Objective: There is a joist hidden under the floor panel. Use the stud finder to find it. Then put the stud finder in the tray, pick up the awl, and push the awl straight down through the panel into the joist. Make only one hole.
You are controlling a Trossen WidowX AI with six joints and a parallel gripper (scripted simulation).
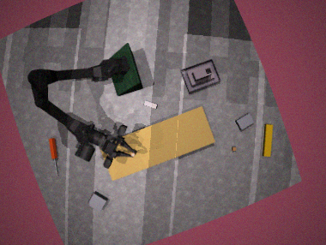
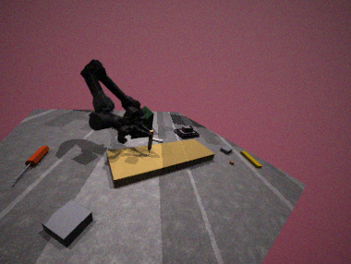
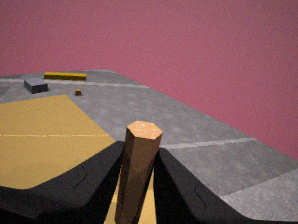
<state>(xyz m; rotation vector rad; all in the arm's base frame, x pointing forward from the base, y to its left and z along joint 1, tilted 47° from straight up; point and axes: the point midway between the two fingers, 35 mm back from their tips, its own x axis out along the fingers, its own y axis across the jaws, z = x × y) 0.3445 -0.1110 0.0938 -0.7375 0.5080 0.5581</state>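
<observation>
Right now my gripper tip is 60 mm above the orange awl. Also, from my gripper tip: tiny orange bit 420 mm to the left, 200 mm ahead, 140 mm below; then orange-handled screwdriver 400 mm to the right, 130 mm below, 130 mm behind; then white piece 170 mm behind, 150 mm to the left, 140 mm below.
</observation>
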